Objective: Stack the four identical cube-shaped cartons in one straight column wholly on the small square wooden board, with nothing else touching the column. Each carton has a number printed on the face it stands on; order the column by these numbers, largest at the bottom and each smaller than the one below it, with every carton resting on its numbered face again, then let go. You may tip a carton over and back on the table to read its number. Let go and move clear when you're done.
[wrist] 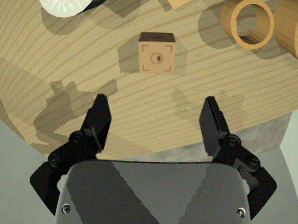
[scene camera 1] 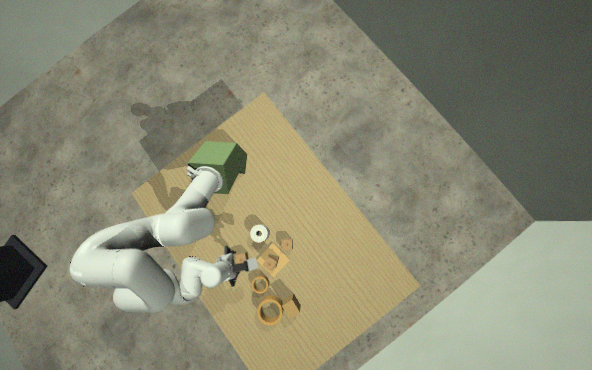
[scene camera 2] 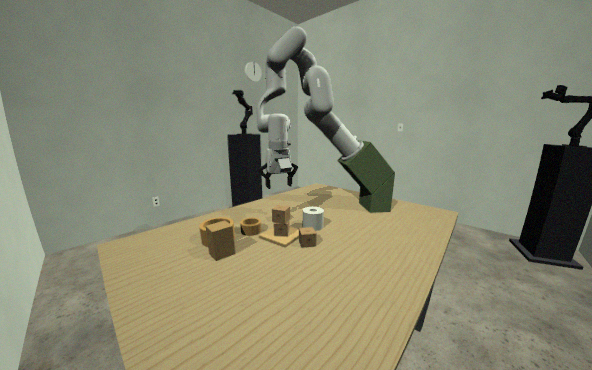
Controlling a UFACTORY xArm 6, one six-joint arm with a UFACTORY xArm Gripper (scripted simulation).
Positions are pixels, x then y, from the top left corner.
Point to a carton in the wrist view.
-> At 156, 49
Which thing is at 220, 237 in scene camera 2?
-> A tall brown box.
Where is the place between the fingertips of my gripper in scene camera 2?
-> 279, 187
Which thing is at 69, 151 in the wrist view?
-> My gripper.
